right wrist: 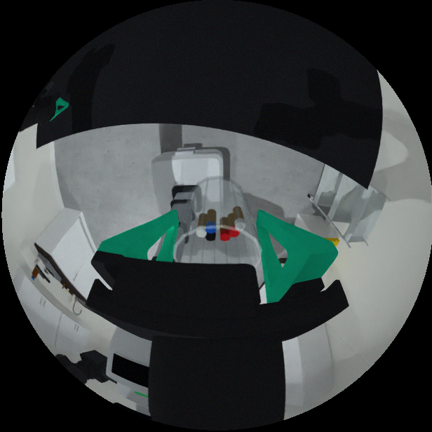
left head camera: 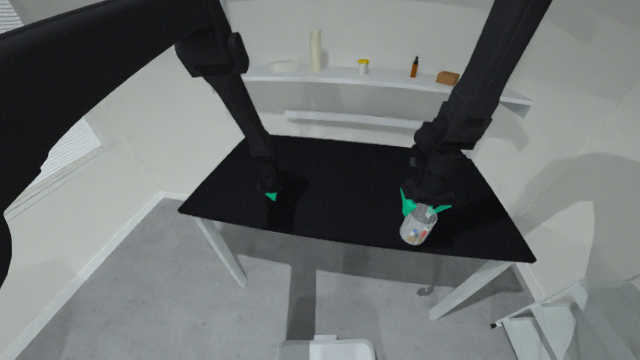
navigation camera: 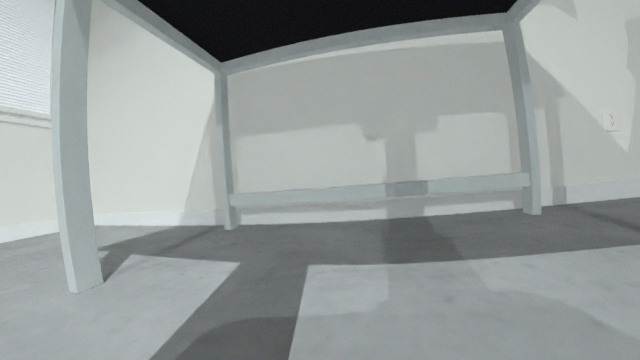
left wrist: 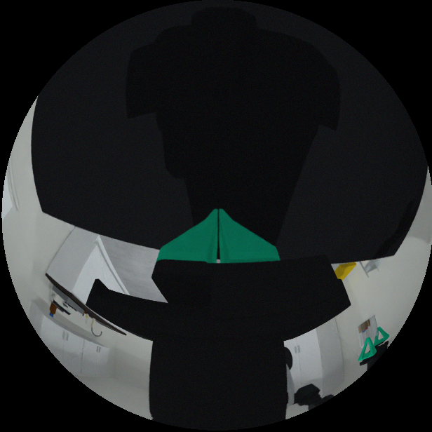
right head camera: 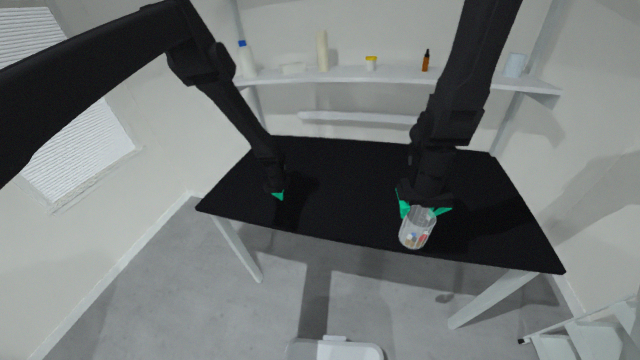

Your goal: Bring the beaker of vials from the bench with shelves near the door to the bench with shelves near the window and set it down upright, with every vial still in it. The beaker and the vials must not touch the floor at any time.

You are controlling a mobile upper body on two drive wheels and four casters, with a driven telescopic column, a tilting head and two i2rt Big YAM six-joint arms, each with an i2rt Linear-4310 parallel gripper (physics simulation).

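Observation:
A clear beaker (left head camera: 418, 225) (right head camera: 417, 228) (right wrist: 218, 250) holds several vials (left head camera: 416, 234) (right head camera: 415, 238) (right wrist: 219, 225) with blue, red, black and white caps. My right gripper (left head camera: 425, 207) (right head camera: 424, 210) (right wrist: 217, 215) is shut on the beaker near its rim. The beaker is tilted and shows over the front edge zone of the black-topped bench (left head camera: 340, 190) (right head camera: 350, 190); its height above the top cannot be told. My left gripper (left head camera: 271, 196) (right head camera: 278, 195) (left wrist: 218, 215) is shut and empty over the bench's left part, with its fingertips together.
A shelf (left head camera: 340, 75) (right head camera: 345, 75) behind the bench carries a tall cream cylinder (left head camera: 315, 51) (right head camera: 322, 51), a yellow-lidded jar (left head camera: 363, 67) (right head camera: 370, 63) and an amber bottle (left head camera: 414, 67) (right head camera: 425, 61). A window blind (right head camera: 85, 155) is at the left. A pale rack (left head camera: 512, 335) stands at the lower right.

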